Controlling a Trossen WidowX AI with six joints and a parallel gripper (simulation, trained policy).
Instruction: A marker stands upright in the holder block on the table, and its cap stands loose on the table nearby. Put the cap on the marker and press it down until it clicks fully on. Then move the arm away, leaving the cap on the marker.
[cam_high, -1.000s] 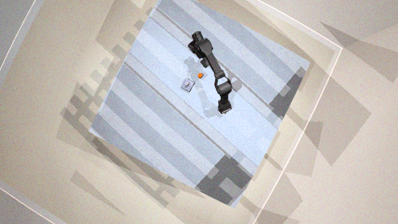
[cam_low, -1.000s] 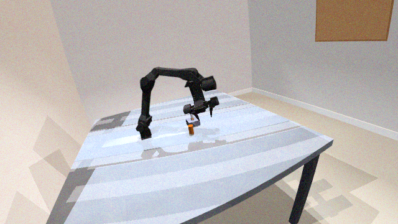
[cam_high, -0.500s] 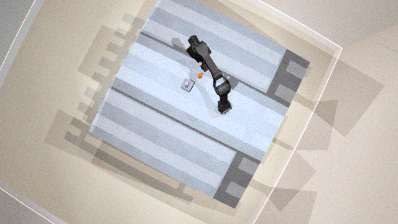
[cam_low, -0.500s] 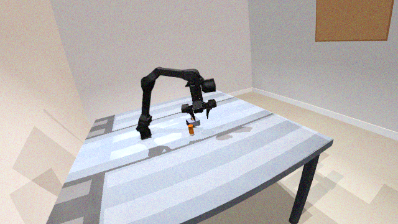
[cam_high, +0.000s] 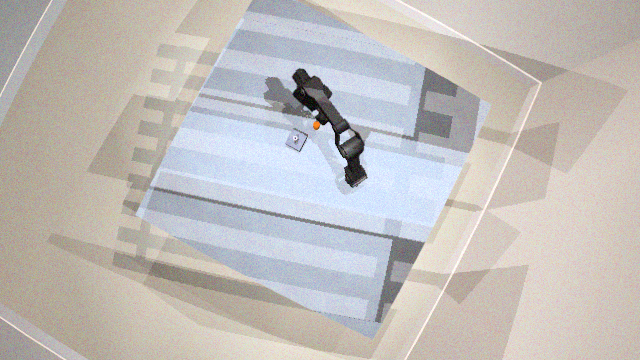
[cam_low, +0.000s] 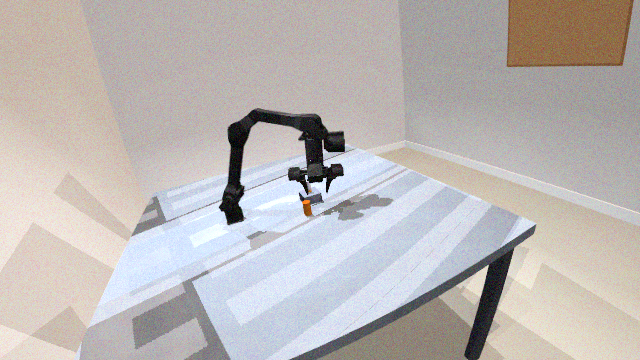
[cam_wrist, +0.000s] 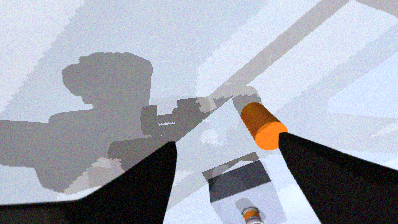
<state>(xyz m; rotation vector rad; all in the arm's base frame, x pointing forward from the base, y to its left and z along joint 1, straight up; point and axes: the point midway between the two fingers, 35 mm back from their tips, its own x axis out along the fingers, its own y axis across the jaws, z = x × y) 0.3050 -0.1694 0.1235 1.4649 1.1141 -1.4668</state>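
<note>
The orange cap lies 60 mm below my gripper tip, 40 mm to the left of it and 40 mm behind it. Also, from my gripper tip: holder block 140 mm to the left, 70 mm below, 20 mm ahead.
</note>
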